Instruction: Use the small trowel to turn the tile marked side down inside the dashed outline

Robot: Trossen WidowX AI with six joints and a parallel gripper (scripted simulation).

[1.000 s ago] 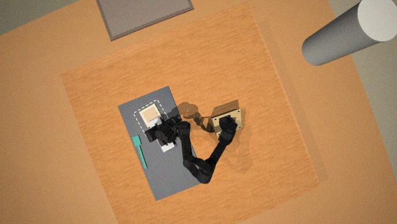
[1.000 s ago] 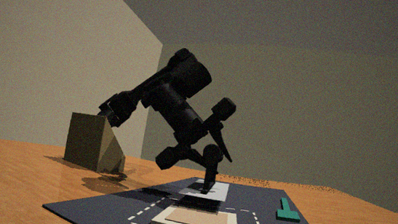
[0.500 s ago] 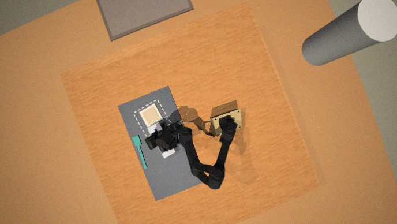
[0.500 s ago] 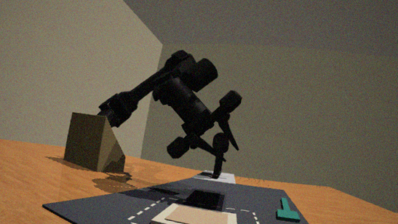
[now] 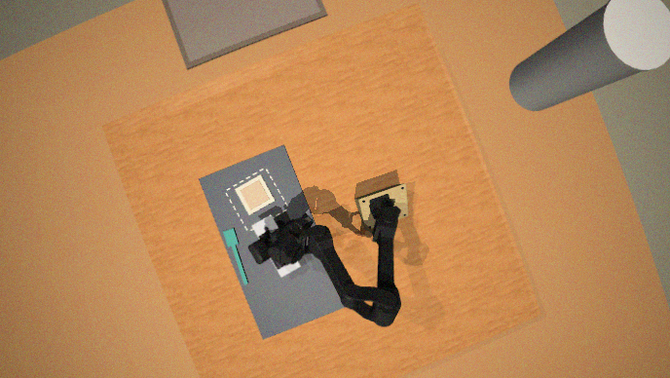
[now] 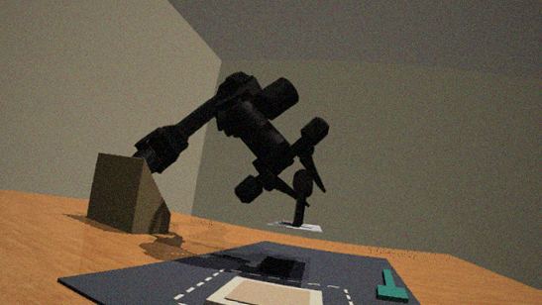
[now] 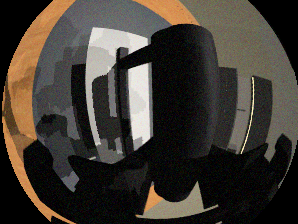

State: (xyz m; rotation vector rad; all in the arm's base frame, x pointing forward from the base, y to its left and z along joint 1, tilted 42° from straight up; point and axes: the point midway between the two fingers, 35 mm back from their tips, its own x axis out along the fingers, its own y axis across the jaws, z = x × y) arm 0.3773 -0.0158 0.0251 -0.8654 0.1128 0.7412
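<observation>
Now: gripper tip 1 cm to the right of the dark grey mat and 14 cm above it. Round my gripper tip: square tile 18 cm to the right, 12 cm below; teal t-shaped trowel 14 cm ahead, 1 cm to the right, 12 cm below.
</observation>
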